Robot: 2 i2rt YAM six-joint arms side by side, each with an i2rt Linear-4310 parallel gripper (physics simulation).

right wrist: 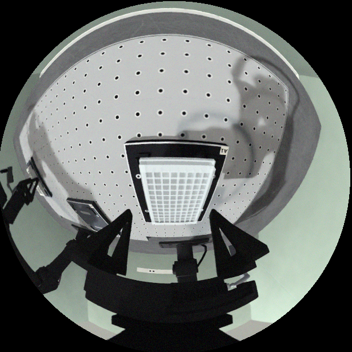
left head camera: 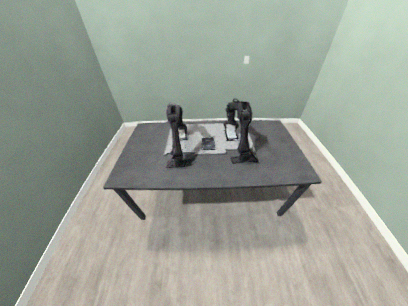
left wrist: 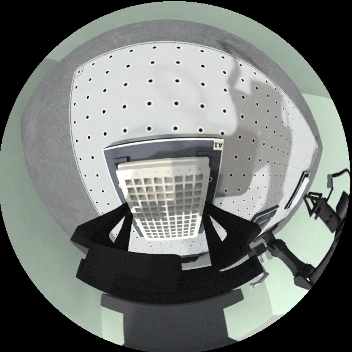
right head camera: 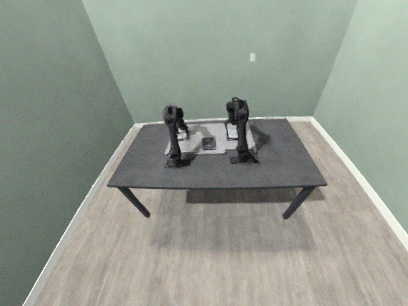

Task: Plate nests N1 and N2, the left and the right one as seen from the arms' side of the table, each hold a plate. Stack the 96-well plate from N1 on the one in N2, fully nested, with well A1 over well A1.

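Pixels of known places: left gripper, fingertip midpoint: (left head camera: 181, 134) (right head camera: 182, 134); right gripper, fingertip midpoint: (left head camera: 230, 130) (right head camera: 231, 130); left arm's base, link origin: (left head camera: 179, 163) (right head camera: 178, 163); right arm's base, link origin: (left head camera: 242, 159) (right head camera: 241, 159).
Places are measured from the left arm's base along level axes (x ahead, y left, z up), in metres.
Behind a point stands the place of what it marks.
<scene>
The white 96-well plate (left wrist: 167, 200) of N1 sits in or just over its dark nest (left wrist: 112, 155) in the left wrist view; the A1 label shows at the nest's upper right corner. My left gripper (left wrist: 166, 204) has one finger against each long side of this plate and looks shut on it; the fingertips are partly hidden. In the right wrist view the other white plate (right wrist: 176, 192) lies in the dark nest N2 (right wrist: 132, 160), its A1 label also at the upper right. My right gripper (right wrist: 170, 213) is wide open, with its fingers to either side of that plate and apart from it.
A dark square nest or tray (left head camera: 208, 144) @[x 0.188, y -0.267, z 0.025 m] (right head camera: 209, 143) @[x 0.201, y -0.277, z 0.025 m] (right wrist: 90, 212) lies between the two arms on the white perforated board (left head camera: 195, 147) @[x 0.172, y -0.146, z 0.013 m] (right head camera: 195, 147) @[x 0.172, y -0.146, z 0.014 m] (left wrist: 162, 117) (right wrist: 150, 102). The board lies on the dark table (left head camera: 210, 172) @[x -0.117, y -0.251, z 0.000 m] (right head camera: 215, 172) @[x -0.121, y -0.310, z 0.000 m]. The other arm shows at the side of each wrist view.
</scene>
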